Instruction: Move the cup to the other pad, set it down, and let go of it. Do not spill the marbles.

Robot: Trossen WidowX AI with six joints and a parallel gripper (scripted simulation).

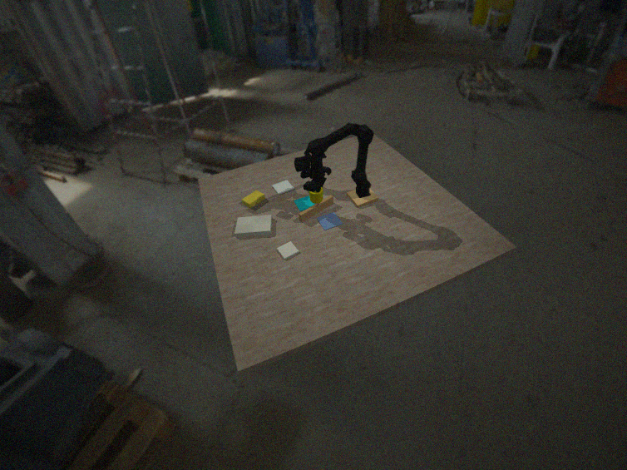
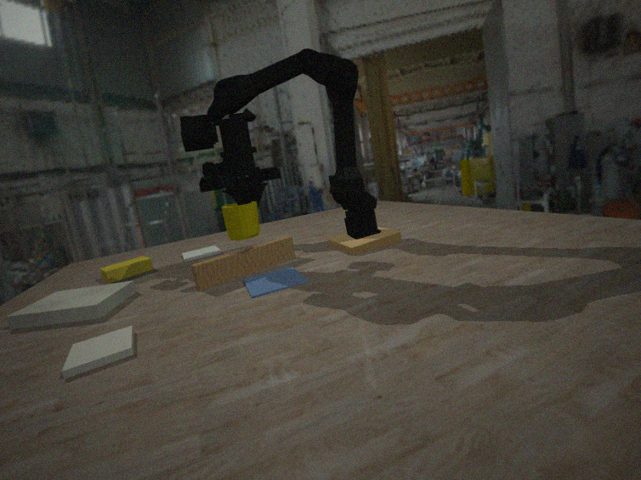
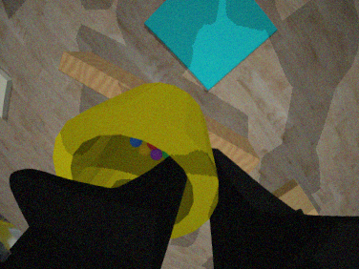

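The teal pad lies 11 cm below my gripper tip, 7 cm ahead of it and 6 cm to the right of it. Round my gripper tip: blue pad 12 cm to the left, 11 cm below, 2 cm behind; wooden bar 9 cm below, 3 cm to the left, 2 cm ahead; yellow cup 2 cm to the left, 2 cm ahead.
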